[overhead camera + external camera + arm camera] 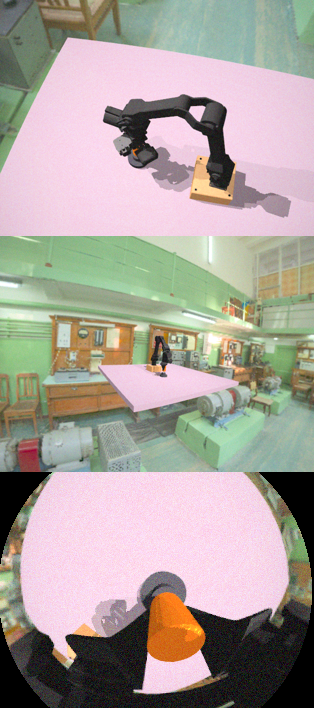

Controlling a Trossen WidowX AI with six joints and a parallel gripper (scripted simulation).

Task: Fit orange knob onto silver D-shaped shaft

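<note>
My gripper tip is now 3 cm below the orange knob. Round my gripper tip: dark round pedestal (4 cm below).
</note>
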